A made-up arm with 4 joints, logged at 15 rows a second.
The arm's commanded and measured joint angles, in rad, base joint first. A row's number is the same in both.
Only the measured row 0 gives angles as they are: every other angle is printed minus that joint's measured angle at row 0.
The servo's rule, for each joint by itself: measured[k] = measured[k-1] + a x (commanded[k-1-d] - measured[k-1]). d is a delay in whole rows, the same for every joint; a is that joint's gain. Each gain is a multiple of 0.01, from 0.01 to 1. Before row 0 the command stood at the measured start. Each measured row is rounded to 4 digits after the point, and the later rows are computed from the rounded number. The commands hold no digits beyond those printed.
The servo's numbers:
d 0
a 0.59 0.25 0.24 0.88
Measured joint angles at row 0:
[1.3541, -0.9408, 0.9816, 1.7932]
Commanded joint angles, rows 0 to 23:
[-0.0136, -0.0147, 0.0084, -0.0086]
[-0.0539, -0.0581, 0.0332, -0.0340]
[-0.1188, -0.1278, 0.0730, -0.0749]
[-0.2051, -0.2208, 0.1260, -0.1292]
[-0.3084, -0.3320, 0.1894, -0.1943]
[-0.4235, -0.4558, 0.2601, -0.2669]
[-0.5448, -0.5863, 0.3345, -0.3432]
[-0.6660, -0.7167, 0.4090, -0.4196]
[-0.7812, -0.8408, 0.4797, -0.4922]
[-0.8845, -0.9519, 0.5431, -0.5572]
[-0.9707, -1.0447, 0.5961, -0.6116]
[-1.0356, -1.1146, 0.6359, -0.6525]
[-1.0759, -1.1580, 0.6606, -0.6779]
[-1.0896, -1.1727, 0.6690, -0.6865]
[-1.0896, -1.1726, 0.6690, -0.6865]
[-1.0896, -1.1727, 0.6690, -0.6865]
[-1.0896, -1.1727, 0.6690, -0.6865]
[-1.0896, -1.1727, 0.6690, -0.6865]
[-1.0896, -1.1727, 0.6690, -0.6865]
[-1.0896, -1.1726, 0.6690, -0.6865]
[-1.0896, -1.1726, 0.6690, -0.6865]
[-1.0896, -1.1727, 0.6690, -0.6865]
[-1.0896, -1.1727, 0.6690, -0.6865]
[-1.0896, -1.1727, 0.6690, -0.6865]
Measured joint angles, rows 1 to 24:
[-0.0080, -0.0037, 0.0020, -0.0076]
[-0.0351, -0.0173, 0.0095, -0.0308]
[-0.0845, -0.0449, 0.0247, -0.0696]
[-0.1557, -0.0889, 0.0490, -0.1220]
[-0.2458, -0.1497, 0.0827, -0.1856]
[-0.3506, -0.2262, 0.1253, -0.2571]
[-0.4652, -0.3162, 0.1755, -0.3329]
[-0.5837, -0.4163, 0.2315, -0.4092]
[-0.7002, -0.5224, 0.2911, -0.4822]
[-0.8089, -0.6298, 0.3516, -0.5482]
[-0.9044, -0.7335, 0.4103, -0.6040]
[-0.9818, -0.8288, 0.4644, -0.6467]
[-1.0373, -0.9111, 0.5115, -0.6742]
[-1.0682, -0.9765, 0.5493, -0.6850]
[-1.0808, -1.0255, 0.5780, -0.6863]
[-1.0860, -1.0623, 0.5998, -0.6865]
[-1.0881, -1.0899, 0.6164, -0.6865]
[-1.0890, -1.1106, 0.6290, -0.6865]
[-1.0894, -1.1261, 0.6386, -0.6865]
[-1.0895, -1.1377, 0.6459, -0.6865]
[-1.0896, -1.1464, 0.6514, -0.6865]
[-1.0896, -1.1530, 0.6556, -0.6865]
[-1.0896, -1.1579, 0.6588, -0.6865]
[-1.0896, -1.1616, 0.6612, -0.6865]

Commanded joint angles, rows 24 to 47:
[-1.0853, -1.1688, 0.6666, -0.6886]
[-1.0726, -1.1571, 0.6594, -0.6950]
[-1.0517, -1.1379, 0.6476, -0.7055]
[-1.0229, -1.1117, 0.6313, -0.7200]
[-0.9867, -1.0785, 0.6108, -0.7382]
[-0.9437, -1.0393, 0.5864, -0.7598]
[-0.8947, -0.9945, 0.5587, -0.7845]
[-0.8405, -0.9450, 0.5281, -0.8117]
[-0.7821, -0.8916, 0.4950, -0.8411]
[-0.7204, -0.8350, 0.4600, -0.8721]
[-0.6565, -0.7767, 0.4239, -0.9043]
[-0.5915, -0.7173, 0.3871, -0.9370]
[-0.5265, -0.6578, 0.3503, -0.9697]
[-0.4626, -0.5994, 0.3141, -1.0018]
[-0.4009, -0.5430, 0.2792, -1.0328]
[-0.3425, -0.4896, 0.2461, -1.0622]
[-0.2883, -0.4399, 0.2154, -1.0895]
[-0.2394, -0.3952, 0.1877, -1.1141]
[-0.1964, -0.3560, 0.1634, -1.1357]
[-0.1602, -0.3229, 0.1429, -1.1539]
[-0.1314, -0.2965, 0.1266, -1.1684]
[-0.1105, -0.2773, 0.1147, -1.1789]
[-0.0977, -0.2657, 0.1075, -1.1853]
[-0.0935, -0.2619, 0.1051, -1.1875]
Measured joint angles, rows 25 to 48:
[-1.0871, -1.1634, 0.6625, -0.6883]
[-1.0785, -1.1618, 0.6618, -0.6942]
[-1.0627, -1.1558, 0.6584, -0.7041]
[-1.0392, -1.1448, 0.6519, -0.7181]
[-1.0082, -1.1282, 0.6420, -0.7358]
[-0.9701, -1.1060, 0.6287, -0.7569]
[-0.9256, -1.0781, 0.6119, -0.7812]
[-0.8754, -1.0448, 0.5918, -0.8080]
[-0.8204, -1.0065, 0.5686, -0.8371]
[-0.7614, -0.9636, 0.5425, -0.8679]
[-0.6995, -0.9169, 0.5140, -0.8999]
[-0.6358, -0.8670, 0.4835, -0.9325]
[-0.5713, -0.8147, 0.4515, -0.9652]
[-0.5072, -0.7609, 0.4185, -0.9974]
[-0.4445, -0.7064, 0.3851, -1.0286]
[-0.3843, -0.6522, 0.3517, -1.0582]
[-0.3277, -0.5991, 0.3190, -1.0857]
[-0.2756, -0.5481, 0.2875, -1.1107]
[-0.2289, -0.5001, 0.2577, -1.1327]
[-0.1884, -0.4558, 0.2301, -1.1514]
[-0.1548, -0.4160, 0.2053, -1.1664]
[-0.1287, -0.3813, 0.1836, -1.1774]
[-0.1104, -0.3524, 0.1653, -1.1844]
[-0.1004, -0.3298, 0.1509, -1.1871]

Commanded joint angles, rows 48 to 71:
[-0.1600, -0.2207, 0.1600, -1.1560]
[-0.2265, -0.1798, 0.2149, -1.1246]
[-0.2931, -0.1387, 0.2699, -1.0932]
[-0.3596, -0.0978, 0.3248, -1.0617]
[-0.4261, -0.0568, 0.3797, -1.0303]
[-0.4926, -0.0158, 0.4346, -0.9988]
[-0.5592, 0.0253, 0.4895, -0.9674]
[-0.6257, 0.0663, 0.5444, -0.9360]
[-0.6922, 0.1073, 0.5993, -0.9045]
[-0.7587, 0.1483, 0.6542, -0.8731]
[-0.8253, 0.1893, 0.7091, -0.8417]
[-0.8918, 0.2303, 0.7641, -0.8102]
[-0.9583, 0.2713, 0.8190, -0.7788]
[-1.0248, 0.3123, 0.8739, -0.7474]
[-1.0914, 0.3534, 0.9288, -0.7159]
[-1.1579, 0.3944, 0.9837, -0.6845]
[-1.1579, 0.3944, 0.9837, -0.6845]
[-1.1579, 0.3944, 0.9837, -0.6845]
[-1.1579, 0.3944, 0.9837, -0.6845]
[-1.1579, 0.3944, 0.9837, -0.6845]
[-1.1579, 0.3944, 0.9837, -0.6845]
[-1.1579, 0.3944, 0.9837, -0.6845]
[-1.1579, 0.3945, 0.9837, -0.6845]
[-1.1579, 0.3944, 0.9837, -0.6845]
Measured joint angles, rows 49 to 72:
[-0.1356, -0.3025, 0.1531, -1.1597]
[-0.1892, -0.2718, 0.1679, -1.1288]
[-0.2505, -0.2385, 0.1924, -1.0975]
[-0.3149, -0.2033, 0.2242, -1.0660]
[-0.3805, -0.1667, 0.2615, -1.0346]
[-0.4466, -0.1290, 0.3030, -1.0031]
[-0.5130, -0.0904, 0.3478, -0.9717]
[-0.5795, -0.0512, 0.3950, -0.9403]
[-0.6460, -0.0116, 0.4440, -0.9088]
[-0.7125, 0.0284, 0.4944, -0.8774]
[-0.7791, 0.0686, 0.5459, -0.8460]
[-0.8456, 0.1090, 0.5983, -0.8145]
[-0.9121, 0.1496, 0.6513, -0.7831]
[-0.9786, 0.1903, 0.7047, -0.7517]
[-1.0452, 0.2311, 0.7585, -0.7202]
[-1.1117, 0.2719, 0.8125, -0.6888]
[-1.1390, 0.3025, 0.8536, -0.6850]
[-1.1502, 0.3255, 0.8848, -0.6846]
[-1.1547, 0.3427, 0.9085, -0.6845]
[-1.1566, 0.3556, 0.9265, -0.6845]
[-1.1574, 0.3653, 0.9402, -0.6845]
[-1.1577, 0.3726, 0.9506, -0.6845]
[-1.1578, 0.3781, 0.9585, -0.6845]
[-1.1579, 0.3822, 0.9645, -0.6845]

